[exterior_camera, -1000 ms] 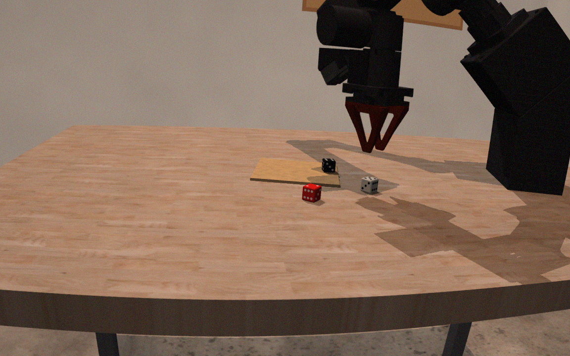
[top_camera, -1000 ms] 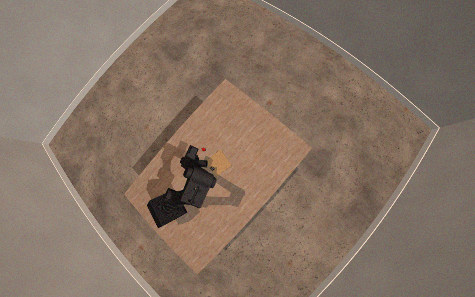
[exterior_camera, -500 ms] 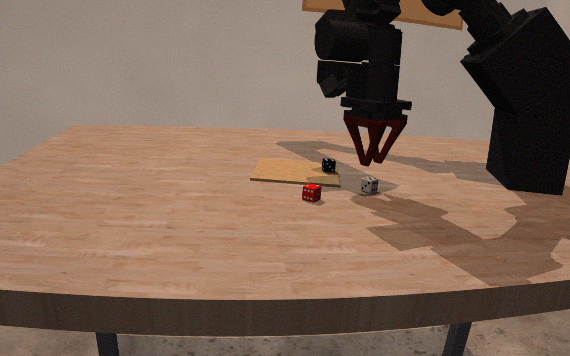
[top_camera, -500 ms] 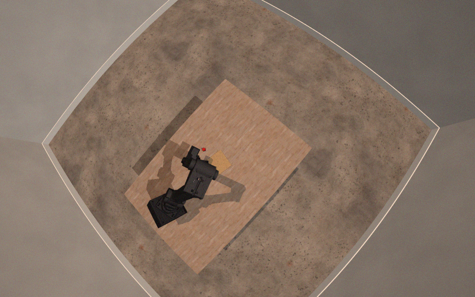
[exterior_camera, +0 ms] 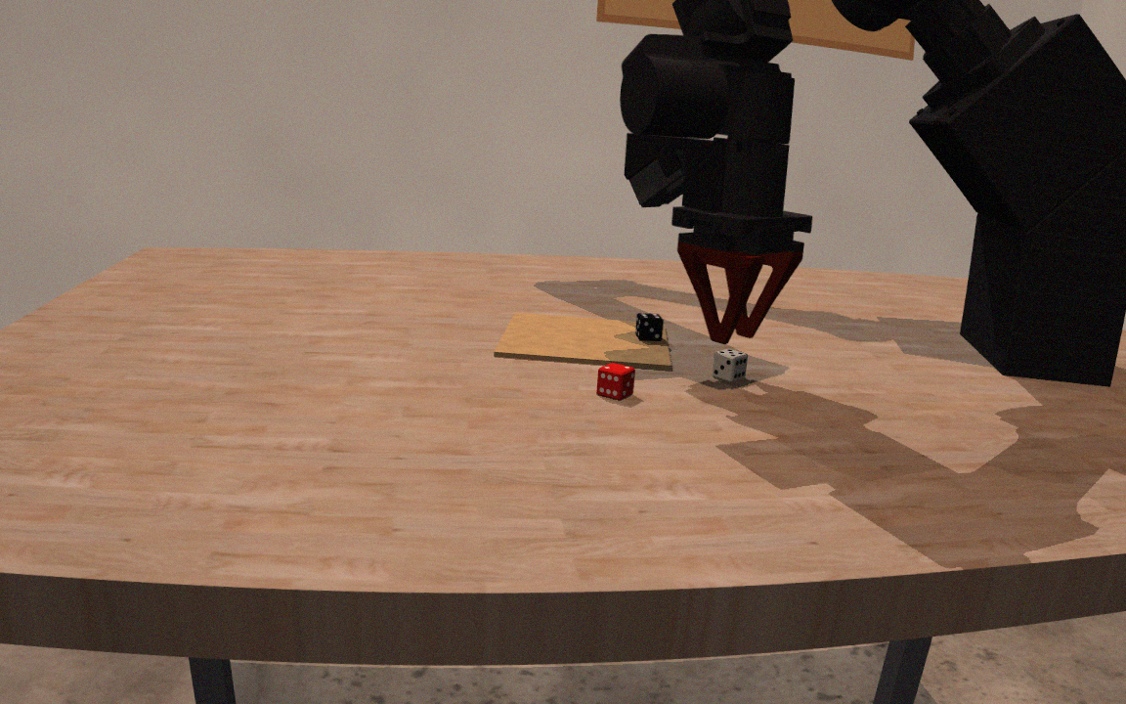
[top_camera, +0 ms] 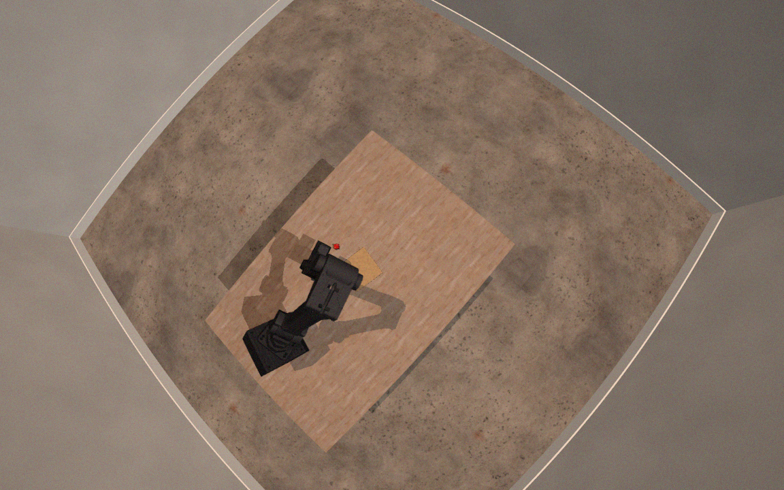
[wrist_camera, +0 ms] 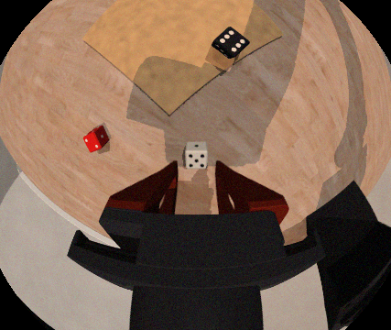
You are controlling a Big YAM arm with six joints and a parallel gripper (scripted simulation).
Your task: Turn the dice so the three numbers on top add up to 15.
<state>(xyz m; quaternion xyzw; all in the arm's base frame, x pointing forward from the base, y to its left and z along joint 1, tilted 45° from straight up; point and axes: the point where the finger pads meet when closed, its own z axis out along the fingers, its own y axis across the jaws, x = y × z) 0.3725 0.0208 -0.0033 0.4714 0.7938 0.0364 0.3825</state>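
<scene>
Now: the white die 3 cm below my hand. From my hand the other things lie so: tan mat 12 cm to the right, 6 cm ahead, 4 cm below; red die 11 cm ahead, 3 cm below, 2 cm to the left; black die 11 cm to the right, 2 cm below, 1 cm ahead.
</scene>
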